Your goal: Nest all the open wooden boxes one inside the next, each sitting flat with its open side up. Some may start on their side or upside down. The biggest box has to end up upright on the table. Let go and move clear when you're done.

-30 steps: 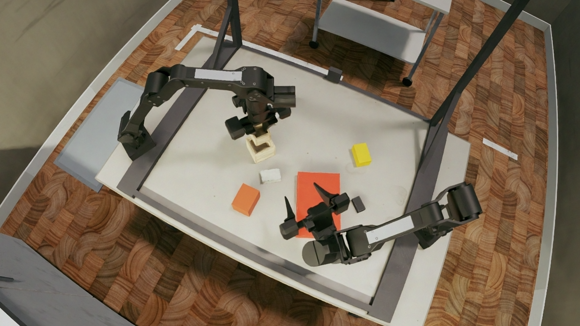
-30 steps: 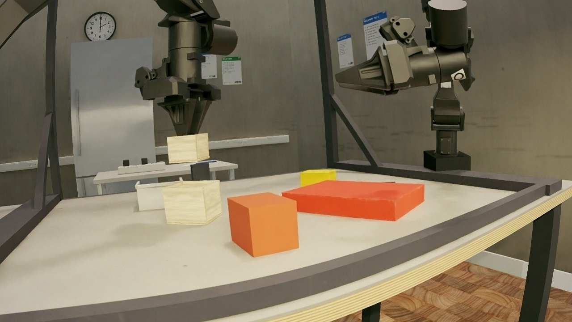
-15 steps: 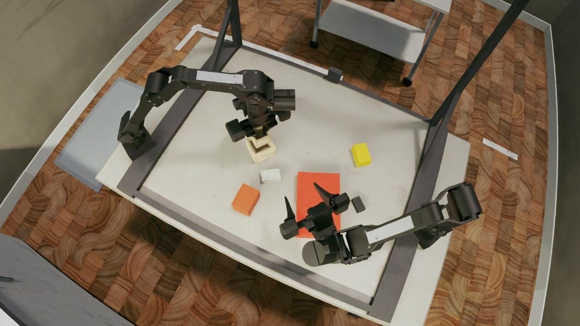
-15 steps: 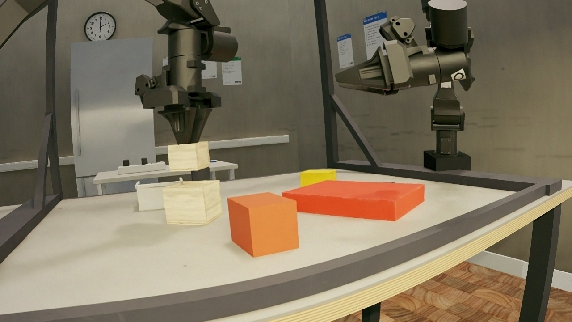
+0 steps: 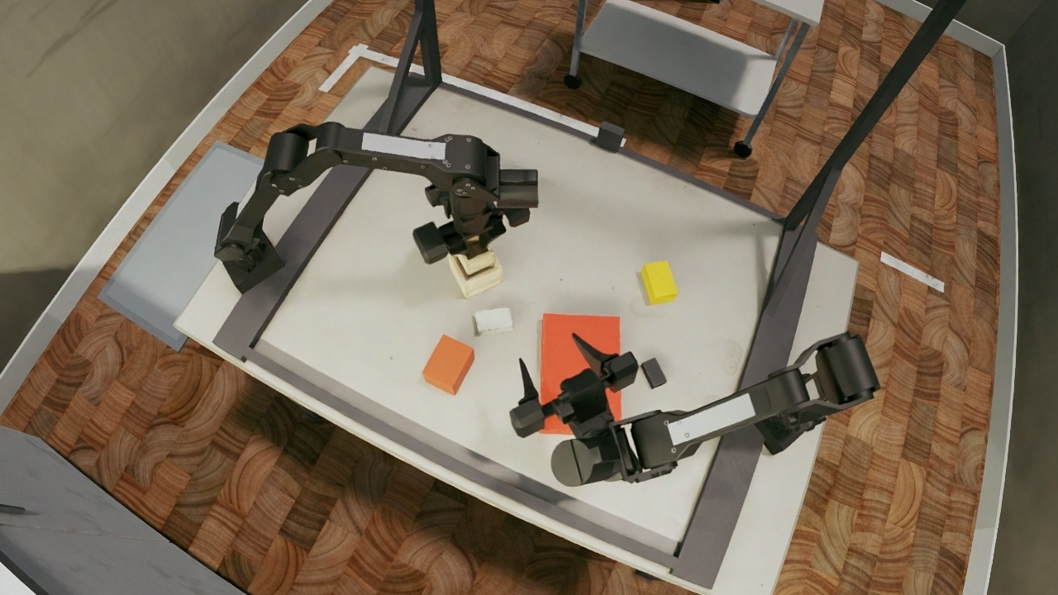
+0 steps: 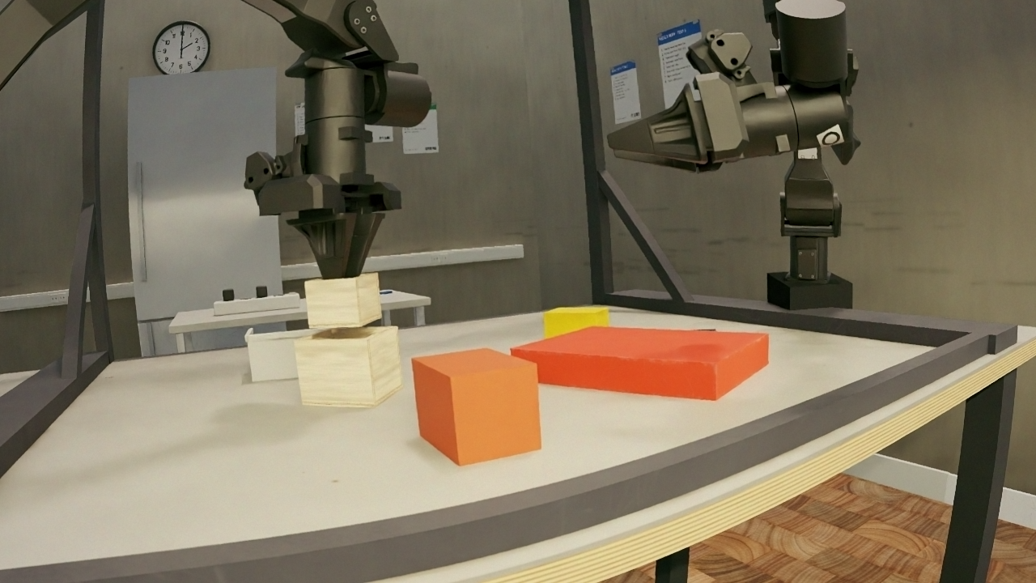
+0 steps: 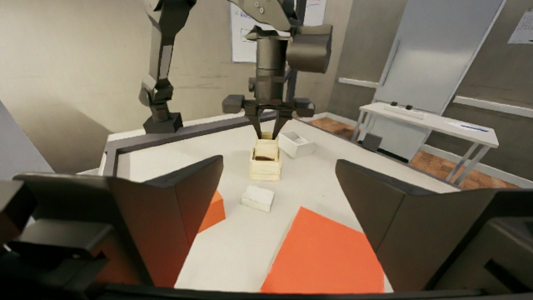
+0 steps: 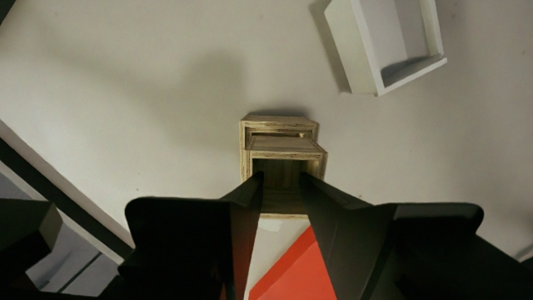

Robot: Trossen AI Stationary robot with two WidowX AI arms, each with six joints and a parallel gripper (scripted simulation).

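My right hand is 11 cm above the medium wooden box. From my right hand the other things lie so: small wooden box: 5 cm below; white tray: 17 cm behind, 1 cm to the right, 10 cm below; largest wooden box: 11 cm below.
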